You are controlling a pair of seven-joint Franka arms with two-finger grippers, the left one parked.
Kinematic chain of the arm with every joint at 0, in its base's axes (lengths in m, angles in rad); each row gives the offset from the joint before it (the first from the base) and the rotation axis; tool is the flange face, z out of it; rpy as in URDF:
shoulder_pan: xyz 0 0 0.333 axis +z
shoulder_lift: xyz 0 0 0 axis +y
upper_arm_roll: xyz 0 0 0.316 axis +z
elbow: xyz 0.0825 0 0 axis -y
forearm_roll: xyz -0.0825 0 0.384 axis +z
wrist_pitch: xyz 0 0 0 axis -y
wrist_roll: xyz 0.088 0 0 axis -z
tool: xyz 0 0 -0.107 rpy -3.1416 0 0
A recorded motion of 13 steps. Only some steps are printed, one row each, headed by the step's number.
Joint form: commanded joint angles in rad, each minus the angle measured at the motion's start. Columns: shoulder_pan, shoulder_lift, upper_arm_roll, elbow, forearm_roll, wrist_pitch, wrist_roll.
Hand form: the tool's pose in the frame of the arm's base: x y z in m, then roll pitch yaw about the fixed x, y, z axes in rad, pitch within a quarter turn. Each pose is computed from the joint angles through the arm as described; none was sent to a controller.
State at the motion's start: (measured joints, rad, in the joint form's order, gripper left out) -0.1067 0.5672 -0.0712 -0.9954 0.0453 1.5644 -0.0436
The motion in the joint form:
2: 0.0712 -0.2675 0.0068 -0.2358 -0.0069 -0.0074 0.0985
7: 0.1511 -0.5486 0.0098 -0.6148 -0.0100 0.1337 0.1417
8: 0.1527 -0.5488 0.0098 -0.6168 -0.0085 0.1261 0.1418
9: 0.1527 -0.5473 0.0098 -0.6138 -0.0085 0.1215 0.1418
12: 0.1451 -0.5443 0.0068 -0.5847 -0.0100 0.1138 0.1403
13: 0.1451 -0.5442 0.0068 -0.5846 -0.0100 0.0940 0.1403
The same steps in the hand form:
2: 0.6410 -0.0530 0.6040 -3.1208 -0.0256 -0.1509
7: 0.5717 -0.0060 0.6069 -3.1008 -0.0656 -0.1197
8: 0.5708 -0.0050 0.6054 -3.1002 -0.0561 -0.1180
9: 0.5708 -0.0049 0.6055 -3.1006 -0.0530 -0.1178
12: 0.5719 -0.0110 0.6171 -3.1006 -0.0716 -0.1266
13: 0.5699 -0.0109 0.6152 -3.1026 -0.0519 -0.1258

